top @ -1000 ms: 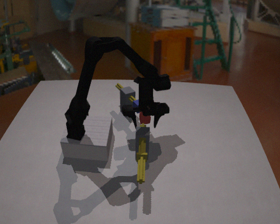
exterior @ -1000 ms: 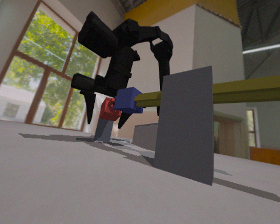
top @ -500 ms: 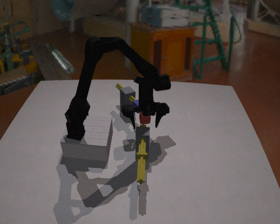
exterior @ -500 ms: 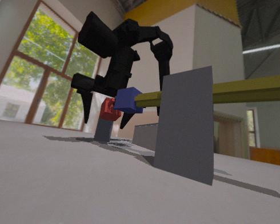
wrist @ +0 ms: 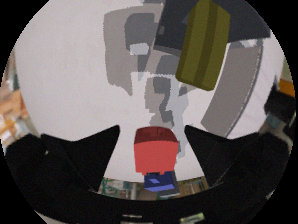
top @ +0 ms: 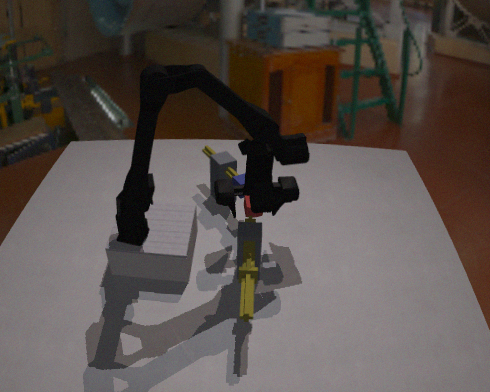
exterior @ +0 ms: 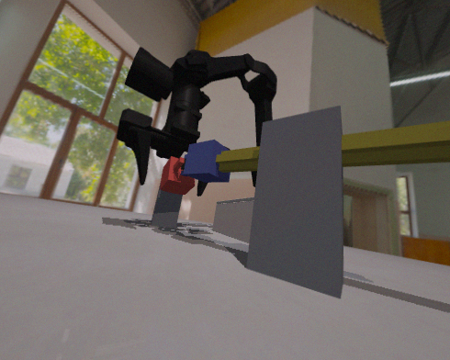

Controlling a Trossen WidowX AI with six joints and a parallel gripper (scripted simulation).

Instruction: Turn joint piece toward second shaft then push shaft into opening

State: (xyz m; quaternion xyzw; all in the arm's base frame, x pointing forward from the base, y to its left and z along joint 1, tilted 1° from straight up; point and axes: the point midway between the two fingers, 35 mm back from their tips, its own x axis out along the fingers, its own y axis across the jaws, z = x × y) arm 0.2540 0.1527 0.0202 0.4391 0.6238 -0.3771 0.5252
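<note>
Now: gripper tip 10 mm to the right of the red square joint piece and 20 mm below it.
</note>
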